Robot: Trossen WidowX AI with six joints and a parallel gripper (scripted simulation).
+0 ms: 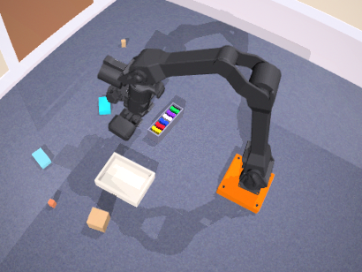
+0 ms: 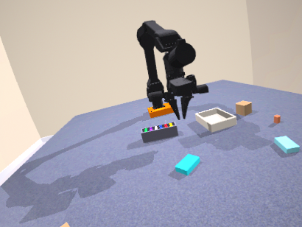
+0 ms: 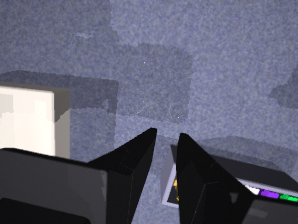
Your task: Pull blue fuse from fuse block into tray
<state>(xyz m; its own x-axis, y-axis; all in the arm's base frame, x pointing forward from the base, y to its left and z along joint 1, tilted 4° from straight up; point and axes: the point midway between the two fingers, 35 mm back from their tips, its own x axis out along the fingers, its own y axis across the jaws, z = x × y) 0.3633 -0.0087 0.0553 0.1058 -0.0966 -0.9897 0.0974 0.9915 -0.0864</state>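
The blue fuse lies 7 cm behind my gripper tip, 6 cm to the right of it and 5 cm below it. The rest, counted from my gripper tip: white tray 4 cm behind, 15 cm to the left, 7 cm below; small orange cube 10 cm ahead, 30 cm to the left, 6 cm below; small tan cube 23 cm ahead, 34 cm to the right, 6 cm below.
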